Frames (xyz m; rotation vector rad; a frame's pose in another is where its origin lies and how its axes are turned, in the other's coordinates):
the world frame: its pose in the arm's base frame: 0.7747 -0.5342 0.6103 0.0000 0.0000 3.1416
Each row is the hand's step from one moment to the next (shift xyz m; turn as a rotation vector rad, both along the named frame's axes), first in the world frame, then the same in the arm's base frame.
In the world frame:
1: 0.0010 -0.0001 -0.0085 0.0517 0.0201 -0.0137
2: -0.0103 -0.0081 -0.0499 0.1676 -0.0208 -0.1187
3: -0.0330 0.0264 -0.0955 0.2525 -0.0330 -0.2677
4: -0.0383 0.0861 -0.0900 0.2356 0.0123 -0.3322
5: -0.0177 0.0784 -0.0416 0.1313 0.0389 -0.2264
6: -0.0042 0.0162 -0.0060 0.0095 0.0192 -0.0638
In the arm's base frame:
1: -0.0010 0.0001 -0.0085 -0.0517 -0.0201 -0.0137
2: 0.0103 0.0081 -0.0499 -0.1676 0.0208 -0.1187
3: 0.0330 -0.0264 -0.0955 -0.2525 0.0330 -0.2677
4: 0.0383 -0.0861 -0.0900 -0.2356 -0.0123 -0.3322
5: 0.0177 -0.0784 -0.0416 -0.1313 -0.0389 -0.2264
6: 0.0042 -0.0162 -0.0060 -0.0095 -0.0192 -0.0638

